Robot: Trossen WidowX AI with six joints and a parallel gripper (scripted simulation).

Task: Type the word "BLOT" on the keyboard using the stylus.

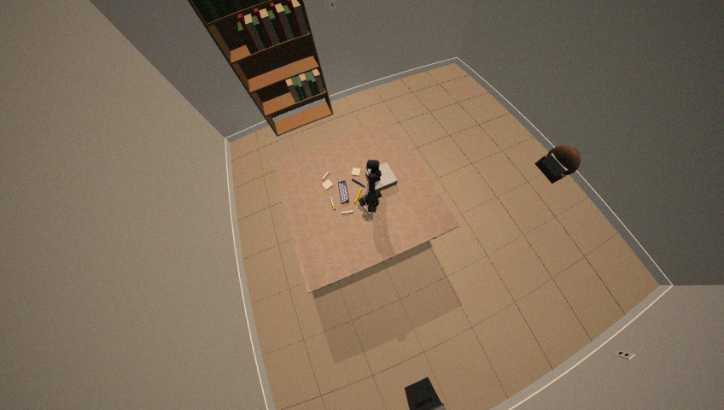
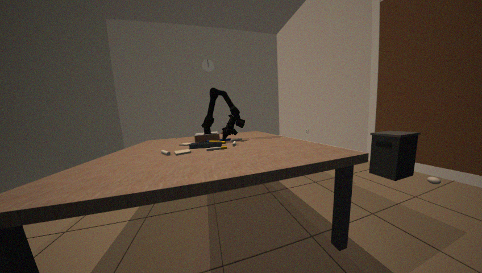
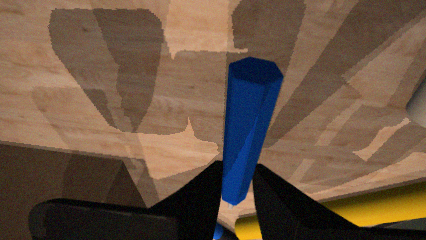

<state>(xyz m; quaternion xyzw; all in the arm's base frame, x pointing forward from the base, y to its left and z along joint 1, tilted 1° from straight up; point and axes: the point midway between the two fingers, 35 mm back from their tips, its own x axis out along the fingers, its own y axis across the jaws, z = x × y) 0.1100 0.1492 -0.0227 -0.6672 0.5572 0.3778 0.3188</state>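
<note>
My gripper tip is now 20 mm to the left of the blue stylus. The rest, counted from my gripper tip: yellow pen 80 mm ahead, 50 mm to the right; then cream pad 310 mm ahead, 240 mm to the right.
</note>
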